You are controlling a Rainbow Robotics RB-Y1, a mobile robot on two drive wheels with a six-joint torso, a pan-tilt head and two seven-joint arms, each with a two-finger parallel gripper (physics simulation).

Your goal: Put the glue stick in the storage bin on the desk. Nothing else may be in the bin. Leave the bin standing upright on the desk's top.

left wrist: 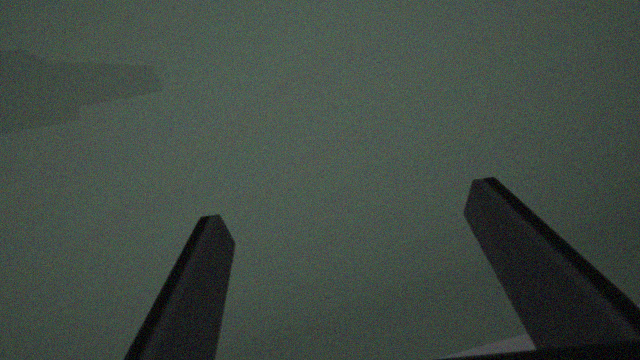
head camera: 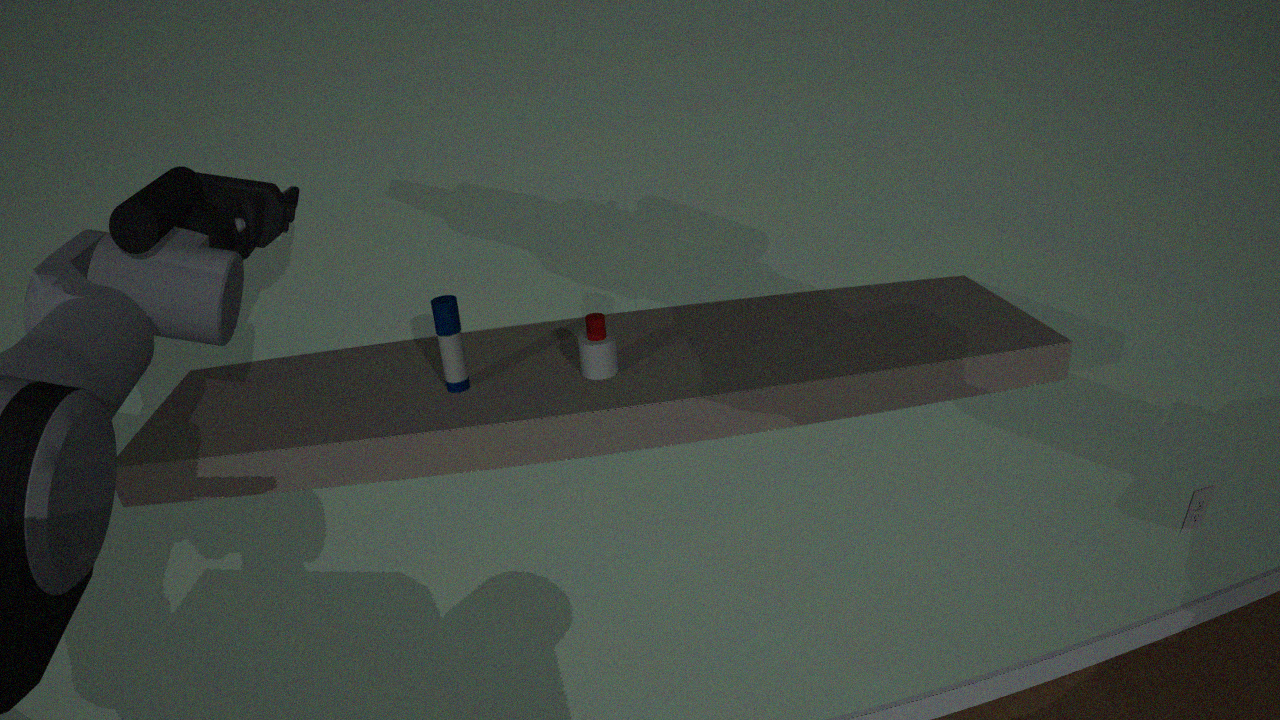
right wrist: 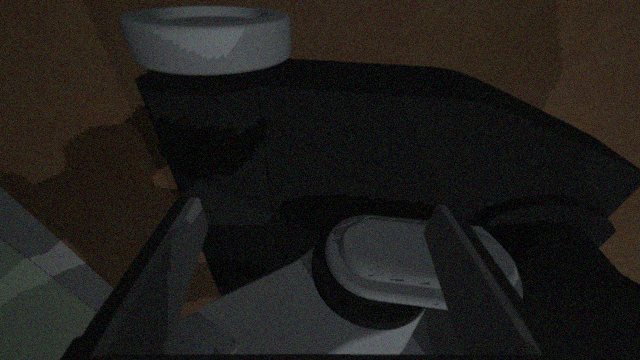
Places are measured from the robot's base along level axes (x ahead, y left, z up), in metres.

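Pixels of known places: left gripper, fingertip midpoint: [left wrist: 344,213] [head camera: 243,188]; right gripper, fingertip midpoint: [right wrist: 319,215].
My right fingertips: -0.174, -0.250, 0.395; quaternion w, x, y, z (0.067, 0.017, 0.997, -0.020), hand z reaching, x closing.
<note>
For each thing: its middle in the pictures, then the offset to it from my right fingertips, as dx, dy, dz. Level surfaces: height alone.
- glue stick, body centre: [head camera: 451,344] +0.764, +0.470, +0.656
- long brown wall shelf, its level: dz +0.606
- white bottle, body centre: [head camera: 597,344] +0.786, +0.318, +0.637
- wall outlet, body centre: [head camera: 1197,509] +1.172, -0.919, +0.006
- brown floor, its level: dz -0.394
The glue stick [head camera: 450,347], white with a blue cap and a blue base, stands upright on a long brown wall shelf [head camera: 850,335] in the head view. My left gripper [head camera: 291,207] [left wrist: 344,213] is open and empty, in the air to the left of the glue stick and higher in the picture. My right gripper [right wrist: 319,215] is open, with parts of the robot's own body behind its fingers in the right wrist view. The storage bin and the desk do not show in these views.
A white bottle [head camera: 598,357] with a red cap stands on the shelf, to the right of the glue stick. A wall outlet [head camera: 1197,507] is at the lower right. The robot's black base [right wrist: 375,130] and a light grey wheel-like part [right wrist: 210,47] show above the brown floor [right wrist: 425,30].
</note>
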